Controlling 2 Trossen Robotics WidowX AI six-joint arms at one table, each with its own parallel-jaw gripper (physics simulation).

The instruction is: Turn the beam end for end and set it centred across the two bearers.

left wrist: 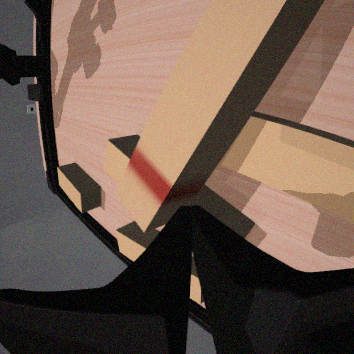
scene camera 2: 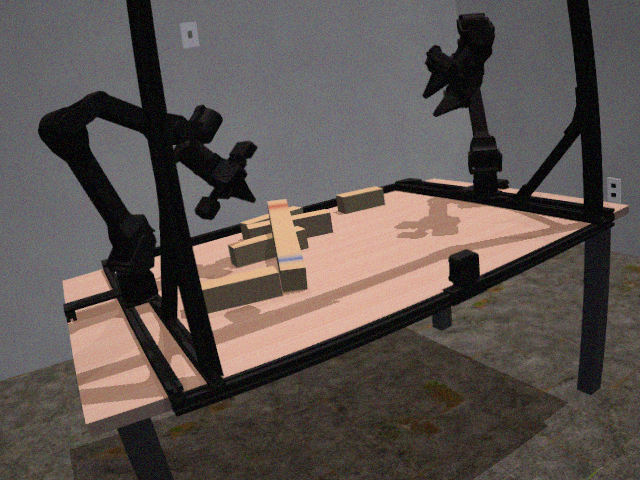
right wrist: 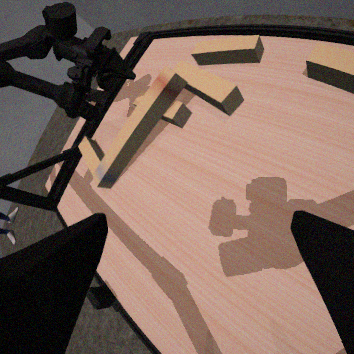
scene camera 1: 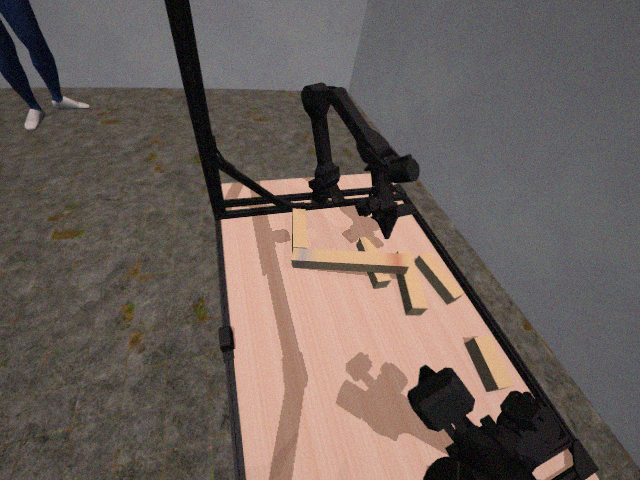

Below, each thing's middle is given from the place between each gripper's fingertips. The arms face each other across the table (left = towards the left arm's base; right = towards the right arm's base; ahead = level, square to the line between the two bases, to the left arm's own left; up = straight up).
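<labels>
There is the beam (scene camera 1: 396, 263), 50 mm ahead of my right hand, 380 mm to the left of it and 220 mm below it.
From my left hand, the beam is 70 mm below, 110 mm behind and 10 mm to the right.
</labels>
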